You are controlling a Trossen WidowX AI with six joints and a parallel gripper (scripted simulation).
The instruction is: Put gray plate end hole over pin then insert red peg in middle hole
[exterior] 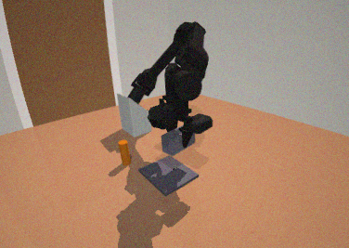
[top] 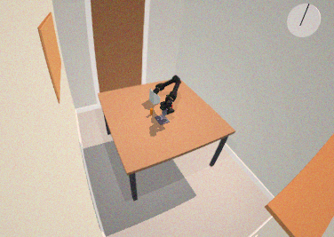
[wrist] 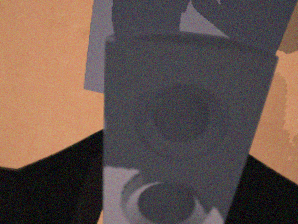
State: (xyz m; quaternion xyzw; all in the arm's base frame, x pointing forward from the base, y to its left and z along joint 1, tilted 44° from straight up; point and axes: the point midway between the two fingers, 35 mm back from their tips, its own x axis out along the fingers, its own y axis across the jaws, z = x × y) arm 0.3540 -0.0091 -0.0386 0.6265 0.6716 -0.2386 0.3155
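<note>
The base is 80 mm below my gripper tip, 30 mm to the right of it and 10 mm behind it. Also, from my gripper tip: peg (140 mm behind, 110 mm to the right, 50 mm below); gray plate (30 mm above).
</note>
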